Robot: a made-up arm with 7 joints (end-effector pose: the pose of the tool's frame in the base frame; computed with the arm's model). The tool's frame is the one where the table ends.
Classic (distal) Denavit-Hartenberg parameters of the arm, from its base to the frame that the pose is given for. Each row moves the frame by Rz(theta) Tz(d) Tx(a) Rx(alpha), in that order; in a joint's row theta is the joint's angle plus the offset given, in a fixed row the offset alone. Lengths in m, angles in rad.
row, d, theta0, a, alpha
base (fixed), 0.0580, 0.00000, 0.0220, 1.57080
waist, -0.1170, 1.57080, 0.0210, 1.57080
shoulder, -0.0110, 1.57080, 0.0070, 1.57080
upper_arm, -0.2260, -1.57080, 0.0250, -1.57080
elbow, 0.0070, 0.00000, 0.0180, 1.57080
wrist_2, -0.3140, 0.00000, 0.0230, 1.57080
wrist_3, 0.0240, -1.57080, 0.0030, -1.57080
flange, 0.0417, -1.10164, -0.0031, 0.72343
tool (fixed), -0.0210, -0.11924, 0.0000, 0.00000
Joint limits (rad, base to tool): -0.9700..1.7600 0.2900..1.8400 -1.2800..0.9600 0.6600..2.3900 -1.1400..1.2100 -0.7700..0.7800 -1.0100..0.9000
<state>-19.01 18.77 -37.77 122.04 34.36 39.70 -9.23</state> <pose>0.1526 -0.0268 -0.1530 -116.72 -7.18 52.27</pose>
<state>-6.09 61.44 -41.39 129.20 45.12 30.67 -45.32</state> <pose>0.1708 0.0935 -0.1571 -83.22 -49.23 29.15</pose>
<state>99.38 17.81 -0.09 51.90 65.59 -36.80 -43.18</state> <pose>0.4306 0.2312 0.3287 76.22 60.54 -15.84</pose>
Working (the frame after each row of the table, in the pose's form):
after base (fixed): 0.0220 0.0000 0.0580 90.00 0.00 0.00
after waist: 0.0013 0.1170 0.0546 -14.72 0.00 179.40
after shoulder: 0.0052 0.1103 0.0441 82.36 -63.03 -50.28
after upper_arm: 0.2215 0.1795 0.0545 59.33 69.05 -50.25
after elbow: 0.2388 0.1772 0.0461 165.82 24.61 -42.47
after wrist_2: 0.3949 0.2184 0.3163 -104.78 56.19 -22.24
after wrist_3: 0.4102 0.2350 0.3076 78.16 -1.94 101.18
after flange: 0.4404 0.2128 0.3262 79.50 55.76 -10.74

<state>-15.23 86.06 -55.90 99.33 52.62 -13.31 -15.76</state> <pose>0.0836 0.3272 -0.2492 -80.57 -33.23 37.55</pose>
Working (the frame after each row of the table, in the pose's form):
after base (fixed): 0.0220 0.0000 0.0580 90.00 0.00 0.00
after waist: 0.0275 0.1170 0.0783 -143.02 0.00 -109.29
after shoulder: 0.0151 0.1165 0.0744 58.09 77.51 -81.70
after upper_arm: 0.0029 0.3434 0.0830 -1.60 -108.82 4.31
after elbow: -0.0031 0.3607 0.0769 -24.96 -4.81 88.80
after wrist_2: 0.0814 0.3052 -0.2213 12.73 102.66 91.63
after wrist_3: 0.0973 0.3233 -0.2232 -139.22 45.74 70.01
after flange: 0.0686 0.3418 -0.2474 -83.02 -28.58 42.99

